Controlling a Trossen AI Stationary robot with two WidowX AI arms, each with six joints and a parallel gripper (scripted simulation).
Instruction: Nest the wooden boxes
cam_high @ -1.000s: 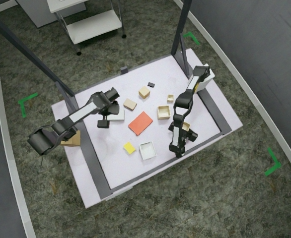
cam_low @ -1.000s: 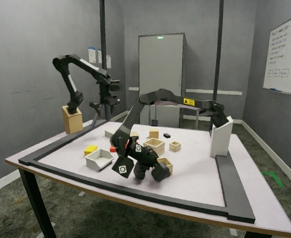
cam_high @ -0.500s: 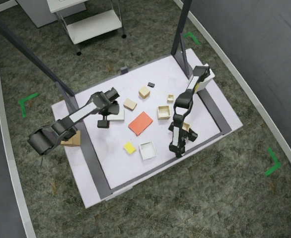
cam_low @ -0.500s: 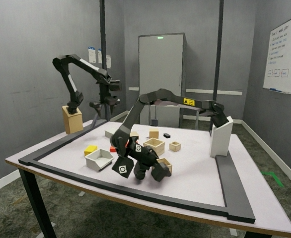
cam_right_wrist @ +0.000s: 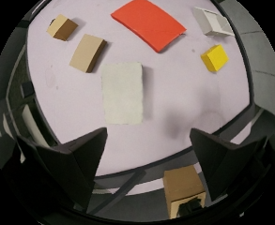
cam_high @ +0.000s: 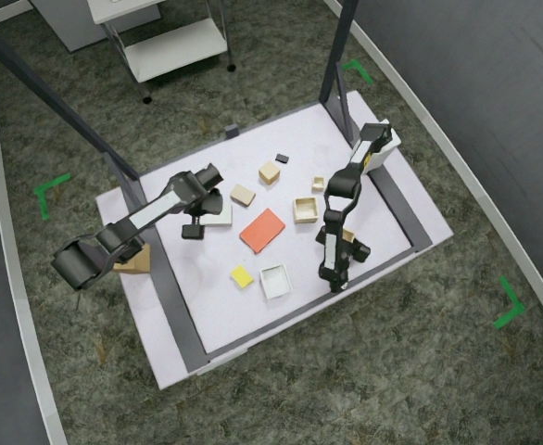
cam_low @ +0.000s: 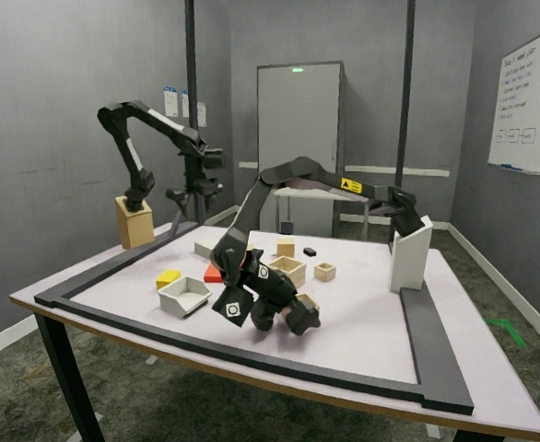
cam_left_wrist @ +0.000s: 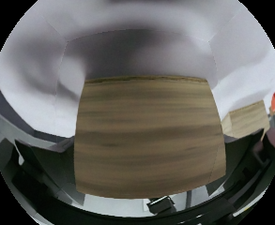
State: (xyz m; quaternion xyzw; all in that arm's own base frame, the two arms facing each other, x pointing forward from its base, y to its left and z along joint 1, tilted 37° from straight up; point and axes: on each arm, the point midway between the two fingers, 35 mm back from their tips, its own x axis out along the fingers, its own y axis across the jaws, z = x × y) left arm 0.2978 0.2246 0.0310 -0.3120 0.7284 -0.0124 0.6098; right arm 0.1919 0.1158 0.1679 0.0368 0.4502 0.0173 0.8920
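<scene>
The mid-sized wooden box lies 20 mm below my left hand. The rest, counted from my left hand: biggest wooden box: 150 mm behind, 80 mm to the right, 20 mm below; then white tray: 30 mm ahead, 290 mm to the right, 10 mm below; then small wooden box: 230 mm behind, 20 mm to the left, 20 mm below.
</scene>
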